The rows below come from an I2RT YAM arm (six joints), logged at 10 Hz.
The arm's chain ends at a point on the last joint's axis. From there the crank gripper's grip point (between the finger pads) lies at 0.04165 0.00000 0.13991 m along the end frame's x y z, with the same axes.
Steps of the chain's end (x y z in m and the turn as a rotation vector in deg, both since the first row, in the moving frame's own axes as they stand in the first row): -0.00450 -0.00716 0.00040 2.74 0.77 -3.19; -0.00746 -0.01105 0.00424 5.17 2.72 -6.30; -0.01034 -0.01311 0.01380 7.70 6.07 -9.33; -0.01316 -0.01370 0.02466 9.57 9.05 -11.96; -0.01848 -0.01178 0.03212 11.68 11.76 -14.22; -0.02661 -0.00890 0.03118 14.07 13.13 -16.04
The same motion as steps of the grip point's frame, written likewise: -0.00288 -0.01620 -0.00039 2.74 0.77 -3.19; -0.00183 -0.02847 0.00134 5.17 2.72 -6.30; 0.00204 -0.03936 0.00694 7.70 6.07 -9.33; 0.00475 -0.04699 0.01380 9.57 9.05 -11.96; 0.00392 -0.05236 0.01695 11.68 11.76 -14.22; -0.00298 -0.05673 0.01276 14.07 13.13 -16.04
